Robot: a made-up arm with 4 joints. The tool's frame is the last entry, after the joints.
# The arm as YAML. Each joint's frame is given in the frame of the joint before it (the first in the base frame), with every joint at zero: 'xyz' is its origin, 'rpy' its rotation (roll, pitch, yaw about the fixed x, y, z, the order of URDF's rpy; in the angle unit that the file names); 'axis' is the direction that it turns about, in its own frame. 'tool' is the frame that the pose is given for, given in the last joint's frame.
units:
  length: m
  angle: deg
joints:
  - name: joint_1
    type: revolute
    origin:
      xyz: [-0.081, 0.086, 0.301]
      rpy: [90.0, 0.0, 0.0]
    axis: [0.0, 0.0, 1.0]
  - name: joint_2
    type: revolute
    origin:
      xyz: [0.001, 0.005, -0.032]
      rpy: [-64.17, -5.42, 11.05]
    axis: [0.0, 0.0, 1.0]
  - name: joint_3
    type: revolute
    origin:
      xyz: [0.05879, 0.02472, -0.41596]
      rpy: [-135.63, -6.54, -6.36]
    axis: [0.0, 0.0, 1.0]
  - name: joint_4
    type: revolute
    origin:
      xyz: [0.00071, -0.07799, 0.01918]
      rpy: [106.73, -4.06, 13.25]
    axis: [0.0, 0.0, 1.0]
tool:
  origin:
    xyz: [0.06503, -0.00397, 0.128]
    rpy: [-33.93, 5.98, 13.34]
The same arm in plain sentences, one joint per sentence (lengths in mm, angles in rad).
The arm has four revolute joints in a row. What follows holds with every joint at zero, and every direction is one of the base frame's. The first joint is mounted 81.0 mm along -x and 86.0 mm along +y and 301.0 mm along +z from the base frame's origin and turns about -y. The second joint is mounted 1.0 mm along +x and 32.0 mm along +y and 5.0 mm along +z from the first joint and turns about the direction (-0.212899, -0.433798, 0.875496). The third joint is mounted 146.0 mm along +x and 197.0 mm along +y and 342.0 mm along -z from the second joint and turns about the direction (0.305893, 0.90778, -0.286994). The fourth joint is mounted 5.0 mm along -x and 44.0 mm along +y and 67.0 mm along +z from the third joint and turns about the direction (0, -0.0001, 1). The tool frame, which is the frame that the pose is given for, is mounted 62.0 mm along +x and 20.0 mm along -y and 128.0 mm along +z from the fourth joint; its axes are the base frame's turned by roll -0.5921, pitch 0.1044 and yaw -0.0182 rad (as in URDF: about the fixed x, then y, then z).
